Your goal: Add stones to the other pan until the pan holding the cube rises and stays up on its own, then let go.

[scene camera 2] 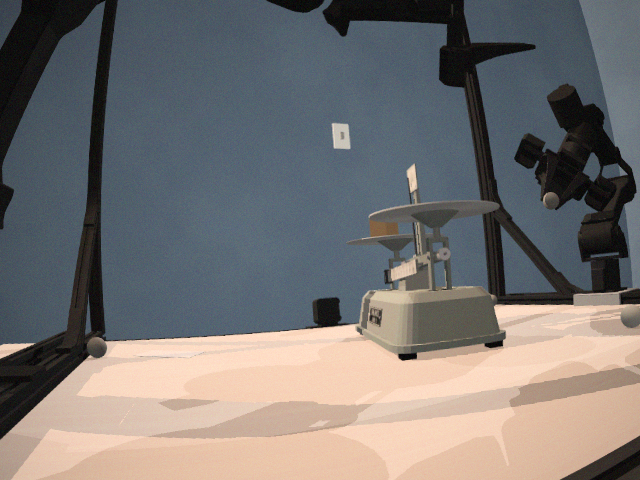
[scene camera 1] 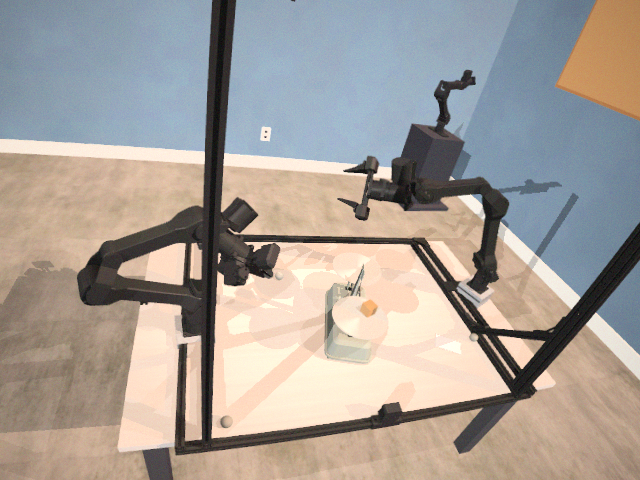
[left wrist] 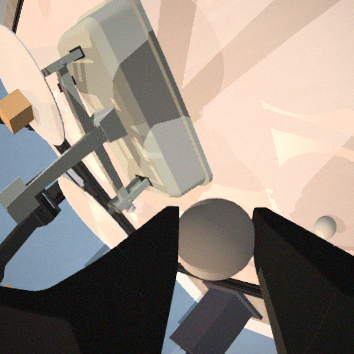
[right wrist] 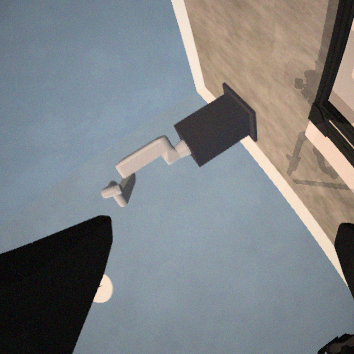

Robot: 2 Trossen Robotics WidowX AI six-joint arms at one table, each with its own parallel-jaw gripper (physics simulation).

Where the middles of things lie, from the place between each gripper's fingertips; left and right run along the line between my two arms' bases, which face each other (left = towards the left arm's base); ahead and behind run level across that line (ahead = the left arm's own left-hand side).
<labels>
The grey balance scale (scene camera 2: 419, 316) is 260 mm behind my right hand and 230 mm below it.
My left hand is 25 cm to the left of the grey balance scale, 6 cm above it and 5 cm past it.
</labels>
